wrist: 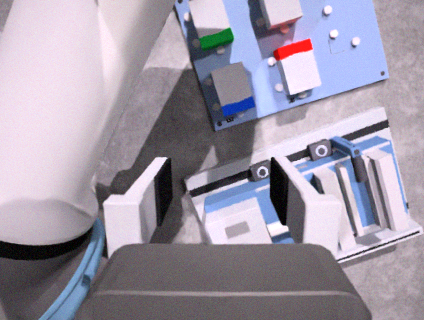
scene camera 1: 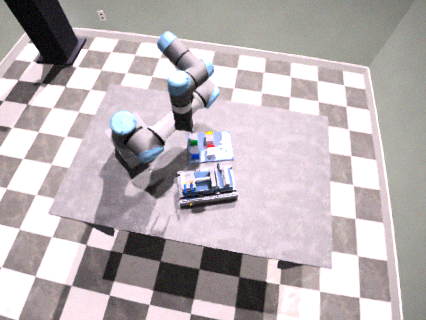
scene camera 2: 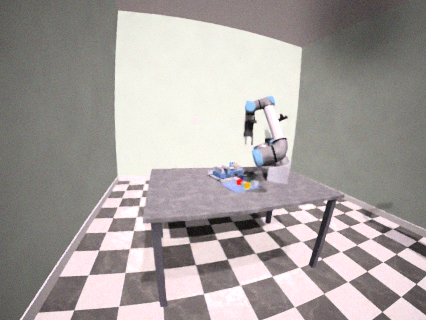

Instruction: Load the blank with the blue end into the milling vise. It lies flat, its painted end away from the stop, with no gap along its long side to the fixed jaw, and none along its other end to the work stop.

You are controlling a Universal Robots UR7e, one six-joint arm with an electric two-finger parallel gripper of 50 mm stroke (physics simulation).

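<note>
The blank with the blue end lies on the blue board, a grey block with its blue end towards the vise. The milling vise stands beside the board. In the wrist view, upright jaw plates show at its right, and the work stop, a dark rod on a blue arm, reaches over them. I cannot tell which plate is the fixed jaw. My gripper is open and empty, high above the table. Its right finger hides part of the vise in the wrist view.
The blue board also holds a green-ended blank, a red-ended blank, another blank and white pegs. The table carries the board, vise and arm base. My arm fills the wrist view's left.
</note>
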